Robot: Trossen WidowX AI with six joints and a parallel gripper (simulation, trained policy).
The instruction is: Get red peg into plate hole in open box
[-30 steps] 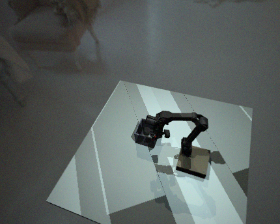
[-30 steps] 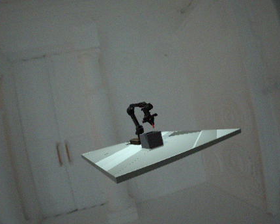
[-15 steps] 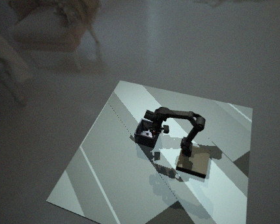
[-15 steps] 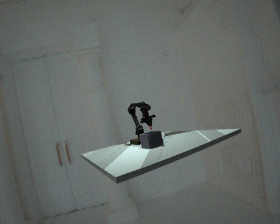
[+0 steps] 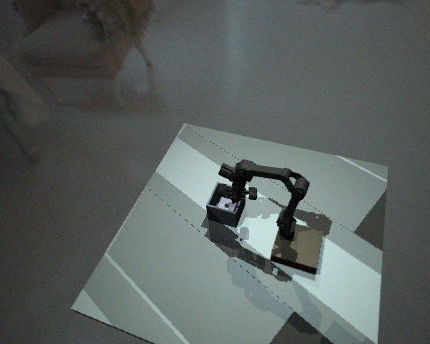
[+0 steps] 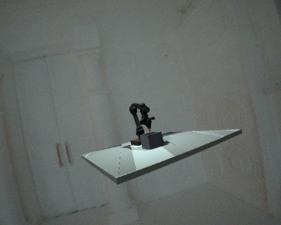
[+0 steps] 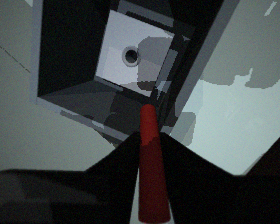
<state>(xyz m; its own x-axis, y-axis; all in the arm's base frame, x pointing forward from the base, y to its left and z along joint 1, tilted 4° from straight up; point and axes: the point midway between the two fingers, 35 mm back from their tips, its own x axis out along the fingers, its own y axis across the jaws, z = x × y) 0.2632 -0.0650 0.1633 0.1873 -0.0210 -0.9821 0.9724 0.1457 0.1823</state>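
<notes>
Now: gripper tip 13 cm above the pale plate, 5 cm to the left of it and 5 cm short of it. Round my gripper tip: red peg (1 cm above).
</notes>
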